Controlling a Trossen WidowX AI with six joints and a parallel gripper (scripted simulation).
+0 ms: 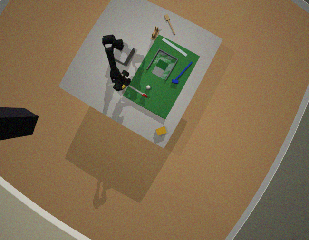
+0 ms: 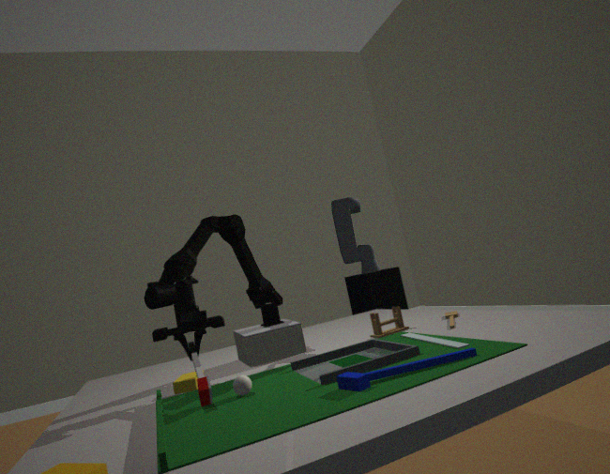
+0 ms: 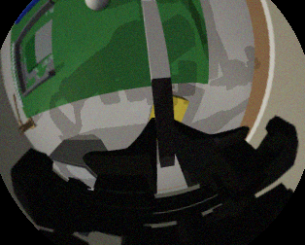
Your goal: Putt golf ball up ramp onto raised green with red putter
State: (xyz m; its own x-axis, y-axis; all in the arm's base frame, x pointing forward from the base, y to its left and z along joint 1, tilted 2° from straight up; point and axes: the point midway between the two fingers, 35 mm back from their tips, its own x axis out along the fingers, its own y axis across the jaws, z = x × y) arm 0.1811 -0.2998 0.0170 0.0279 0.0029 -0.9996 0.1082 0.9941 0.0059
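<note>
Now: the red putter 120 mm ahead of my gripper tip and 10 mm to the right of it. Also, from my gripper tip: green mat 290 mm ahead, 230 mm to the left, 70 mm below; then white golf ball 230 mm ahead, 60 mm to the left, 50 mm below; then blue putter 470 mm ahead, 330 mm to the left, 60 mm below.
</note>
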